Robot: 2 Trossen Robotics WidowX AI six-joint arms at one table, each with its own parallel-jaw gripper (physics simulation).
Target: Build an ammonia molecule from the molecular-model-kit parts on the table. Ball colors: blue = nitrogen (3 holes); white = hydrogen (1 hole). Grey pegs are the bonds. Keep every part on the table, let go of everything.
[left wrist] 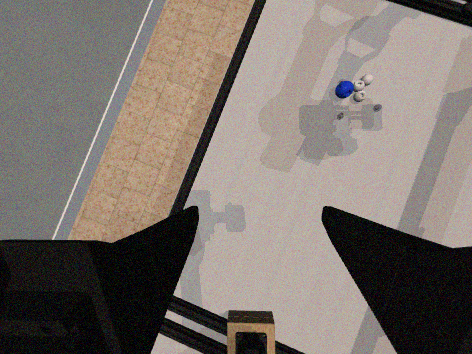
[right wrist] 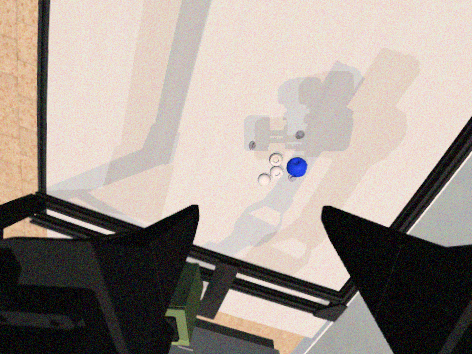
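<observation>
A blue ball (left wrist: 344, 89) (right wrist: 296, 167) lies on the table. Beside it are three white balls: one (left wrist: 359, 85) (right wrist: 276, 172) closest to it, one (left wrist: 359, 96) (right wrist: 275, 159) with its hole showing, and one (left wrist: 368, 79) (right wrist: 264, 179) farthest out. A grey peg (left wrist: 340, 116) (right wrist: 299, 134) and another grey peg (left wrist: 377, 107) (right wrist: 252, 145) stand apart from the balls. A third peg (right wrist: 292, 178) shows partly at the blue ball's edge. My left gripper (left wrist: 259, 212) is open and empty, high above the table, away from the parts. My right gripper (right wrist: 259, 211) is open and empty, high above the table near the parts.
A black frame rail (left wrist: 220, 105) (right wrist: 43, 100) borders the table (left wrist: 280, 260) (right wrist: 100, 65). A wood-coloured block (left wrist: 274, 340) shows at the bottom of the left wrist view, and a green block (right wrist: 188, 290) beyond the rail in the right wrist view. Arm shadows cross the table.
</observation>
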